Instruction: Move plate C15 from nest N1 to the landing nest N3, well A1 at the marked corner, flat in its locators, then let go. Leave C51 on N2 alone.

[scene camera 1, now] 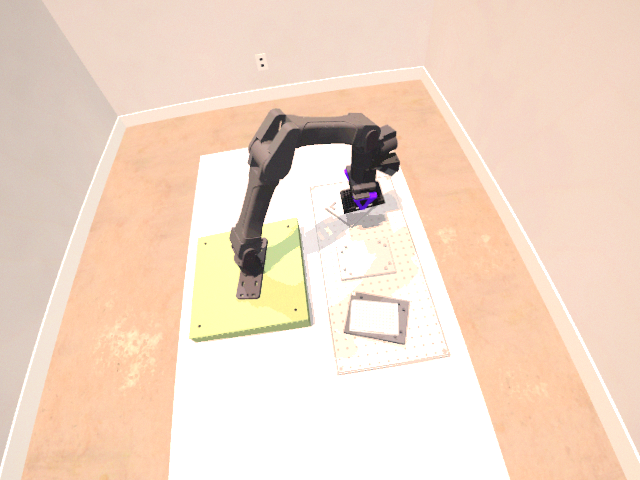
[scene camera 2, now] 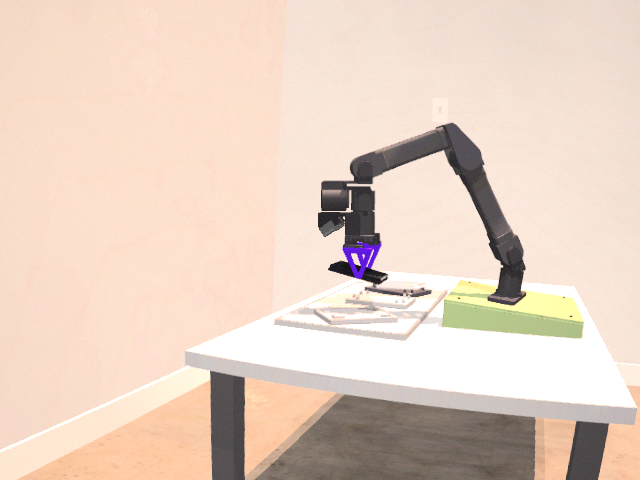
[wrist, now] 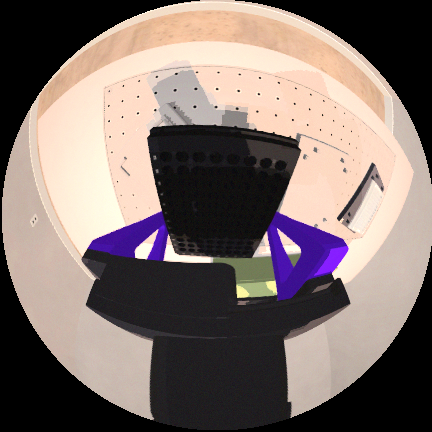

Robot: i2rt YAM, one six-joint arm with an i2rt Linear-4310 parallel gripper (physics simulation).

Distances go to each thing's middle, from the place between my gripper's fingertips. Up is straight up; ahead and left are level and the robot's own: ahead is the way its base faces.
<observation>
Right now my hand is 10 mm short of the black well plate (wrist: 218, 187) and 10 mm below it. From my hand the other things lie so: grey-framed white plate (scene camera 1: 366, 316) 30 mm ahead, 350 mm to the right, 70 mm below.
</observation>
